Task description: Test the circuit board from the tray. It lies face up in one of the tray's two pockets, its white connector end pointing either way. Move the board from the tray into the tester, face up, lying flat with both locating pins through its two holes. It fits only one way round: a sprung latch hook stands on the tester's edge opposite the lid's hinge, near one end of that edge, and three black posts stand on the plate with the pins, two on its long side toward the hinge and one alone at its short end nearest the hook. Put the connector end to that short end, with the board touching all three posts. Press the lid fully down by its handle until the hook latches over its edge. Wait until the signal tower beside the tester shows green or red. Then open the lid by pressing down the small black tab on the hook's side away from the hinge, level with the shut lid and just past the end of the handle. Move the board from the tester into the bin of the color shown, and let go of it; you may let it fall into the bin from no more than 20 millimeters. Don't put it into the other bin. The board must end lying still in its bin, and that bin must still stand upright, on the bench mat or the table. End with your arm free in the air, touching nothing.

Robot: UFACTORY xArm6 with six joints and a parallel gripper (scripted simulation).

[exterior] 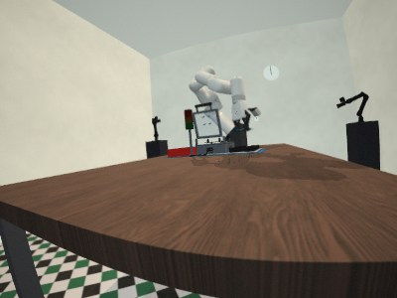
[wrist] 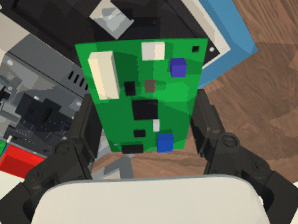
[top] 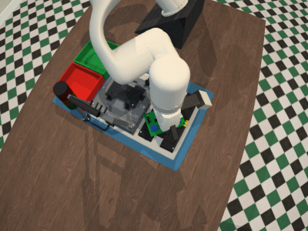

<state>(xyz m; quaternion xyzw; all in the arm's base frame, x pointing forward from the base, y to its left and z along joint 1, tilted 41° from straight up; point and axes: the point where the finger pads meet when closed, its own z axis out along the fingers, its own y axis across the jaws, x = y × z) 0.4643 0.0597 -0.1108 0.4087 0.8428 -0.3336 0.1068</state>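
The green circuit board lies right at my hand. From my hand the other things lie so: black nest: 16 cm to the right, 6 cm behind, 5 cm below; clear lid: 18 cm to the right, 6 cm ahead, 6 cm above; latch hook: 12 cm behind, 10 cm to the right, 4 cm below.
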